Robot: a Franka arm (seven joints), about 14 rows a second.
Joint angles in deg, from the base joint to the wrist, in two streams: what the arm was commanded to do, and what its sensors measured. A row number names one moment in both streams.
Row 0, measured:
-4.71, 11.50, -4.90, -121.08, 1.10, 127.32, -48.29
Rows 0 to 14, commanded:
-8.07, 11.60, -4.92, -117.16, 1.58, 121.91, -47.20
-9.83, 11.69, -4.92, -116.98, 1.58, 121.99, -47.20
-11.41, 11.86, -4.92, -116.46, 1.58, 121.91, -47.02
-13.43, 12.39, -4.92, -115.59, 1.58, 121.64, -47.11
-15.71, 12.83, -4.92, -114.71, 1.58, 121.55, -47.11
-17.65, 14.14, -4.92, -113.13, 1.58, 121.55, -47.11
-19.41, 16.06, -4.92, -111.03, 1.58, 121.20, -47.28
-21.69, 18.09, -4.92, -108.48, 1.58, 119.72, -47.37
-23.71, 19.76, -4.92, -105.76, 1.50, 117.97, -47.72
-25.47, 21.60, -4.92, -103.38, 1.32, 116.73, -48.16
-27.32, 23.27, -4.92, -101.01, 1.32, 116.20, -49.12
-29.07, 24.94, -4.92, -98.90, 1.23, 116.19, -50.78
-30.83, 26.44, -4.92, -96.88, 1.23, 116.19, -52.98
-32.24, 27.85, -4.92, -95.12, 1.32, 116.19, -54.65
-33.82, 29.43, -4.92, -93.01, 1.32, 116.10, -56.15
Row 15, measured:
-30.89, 25.41, -5.68, -99.32, 1.09, 118.52, -53.06
